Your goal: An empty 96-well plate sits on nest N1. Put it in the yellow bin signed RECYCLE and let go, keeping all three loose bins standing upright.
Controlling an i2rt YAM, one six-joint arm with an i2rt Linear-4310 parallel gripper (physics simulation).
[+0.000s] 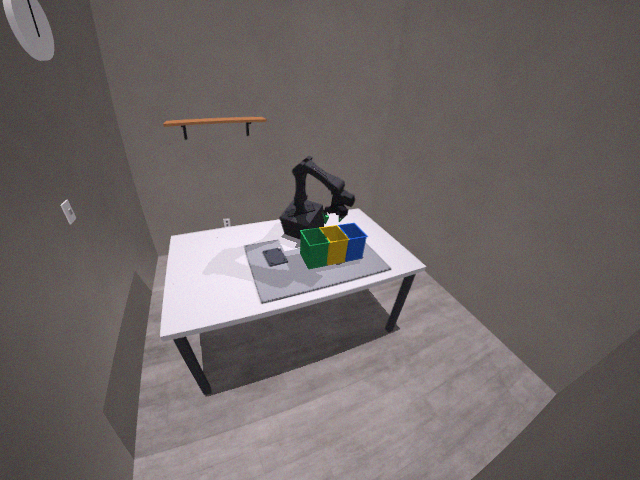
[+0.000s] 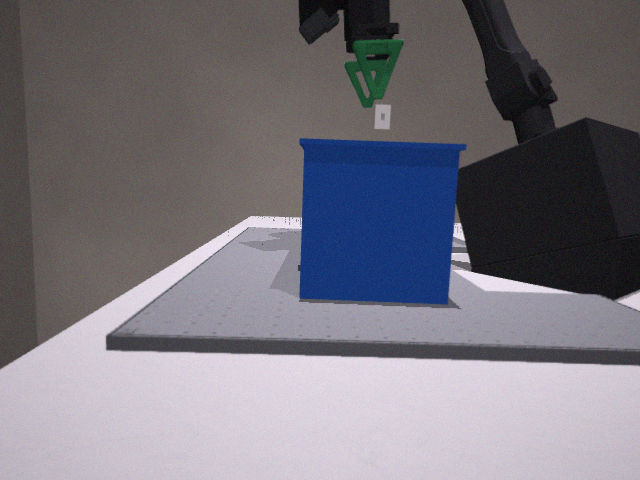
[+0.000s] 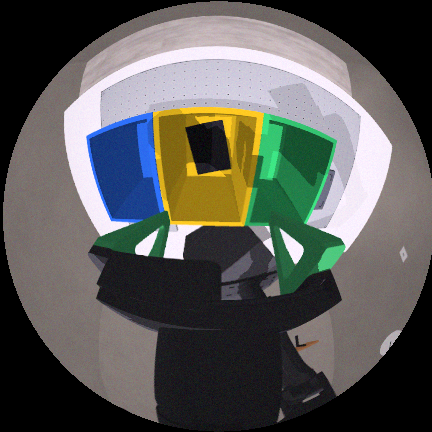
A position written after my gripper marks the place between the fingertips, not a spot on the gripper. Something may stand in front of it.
Observation:
I see my gripper (image 2: 372, 103), a blue bin (image 2: 378, 217), a green bin (image 1: 314, 245) and a black 96-well plate (image 3: 207, 141).
The blue bin shows as well in image 3 (image 3: 122, 156). The green bin also shows in image 3 (image 3: 293, 161). My gripper is seen too in image 3 (image 3: 219, 215). Image 2 does not show the green bin, which is hidden by the blue bin. Image 2 does not show the black 96-well plate, which is hidden by the blue bin.

